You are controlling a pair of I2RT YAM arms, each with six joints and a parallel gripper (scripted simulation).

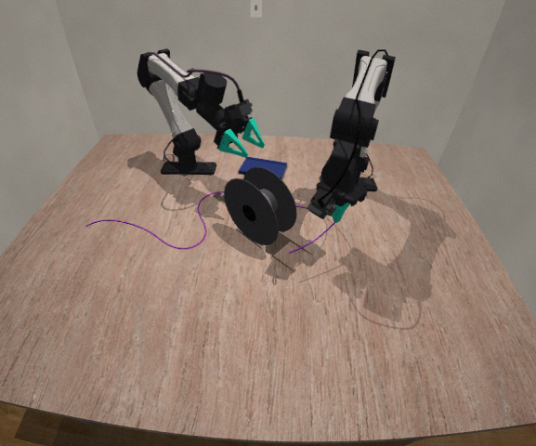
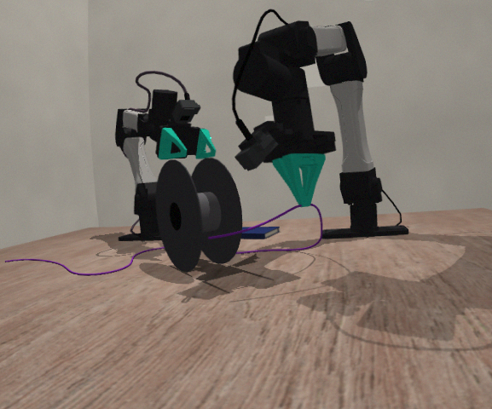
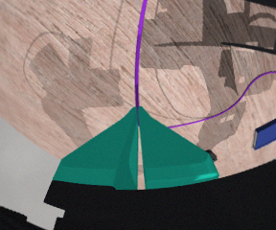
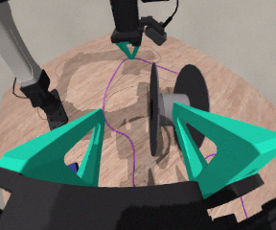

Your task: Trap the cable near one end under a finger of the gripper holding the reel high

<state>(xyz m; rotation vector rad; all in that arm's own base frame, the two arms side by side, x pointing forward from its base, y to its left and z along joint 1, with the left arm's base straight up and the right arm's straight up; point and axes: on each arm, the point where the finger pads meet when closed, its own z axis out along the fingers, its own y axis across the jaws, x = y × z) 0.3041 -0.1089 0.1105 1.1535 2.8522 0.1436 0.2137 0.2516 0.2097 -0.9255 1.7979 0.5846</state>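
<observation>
Right now my right hand is 9 cm short of the black reel, 3 cm to the right of it and 11 cm above it. Also, from my right hand: blue book 22 cm behind, 20 cm below.
</observation>
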